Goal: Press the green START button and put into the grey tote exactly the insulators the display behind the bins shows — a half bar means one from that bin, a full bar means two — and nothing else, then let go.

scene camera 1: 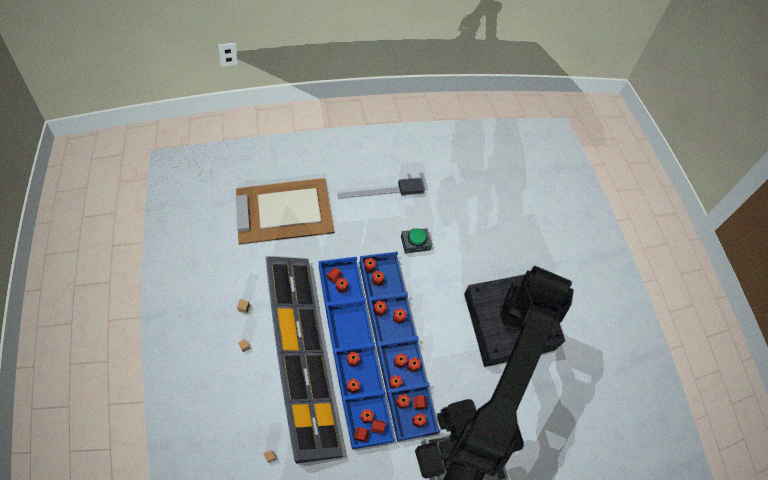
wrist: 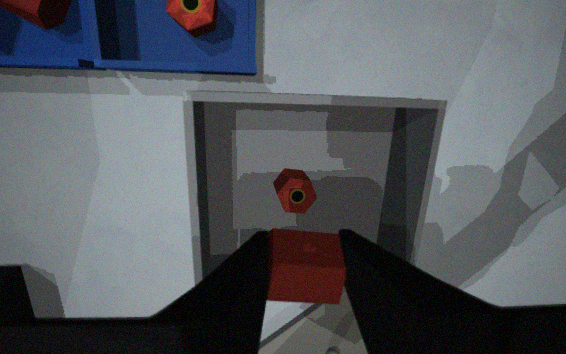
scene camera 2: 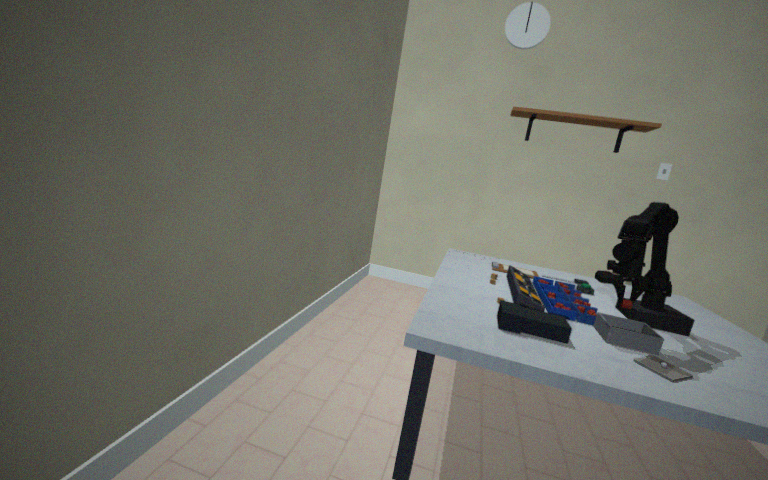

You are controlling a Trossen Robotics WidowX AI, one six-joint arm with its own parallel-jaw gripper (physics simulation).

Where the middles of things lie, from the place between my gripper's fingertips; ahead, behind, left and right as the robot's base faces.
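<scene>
Grey caliper-like tool [scene camera 1: 411, 185]: 710 mm to the right of my hand, 40 mm ahead of it, 110 mm below it. Going by their middles, the tool is the farthest from my hand of the things named here. Dark box [scene camera 2: 511, 317]: 280 mm ahead of my hand, 140 mm to the left of it, 90 mm below it. As to the grey tote [scene camera 2: 632, 334], my hand is 20 mm past it, 10 mm to the right of it and 90 mm above it; going by their middles, the tote is the nearest to my hand of the things named here.
</scene>
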